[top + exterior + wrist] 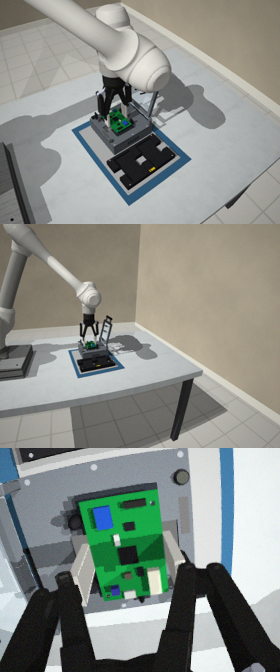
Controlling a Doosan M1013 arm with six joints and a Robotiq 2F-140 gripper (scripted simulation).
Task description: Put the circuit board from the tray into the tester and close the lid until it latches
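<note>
The green circuit board is 2 cm below my hand. From my hand the other things lie so: latch hook 5 cm behind, 6 cm to the left, 2 cm below; tester lid 13 cm ahead, 1 cm to the right, 8 cm above.
</note>
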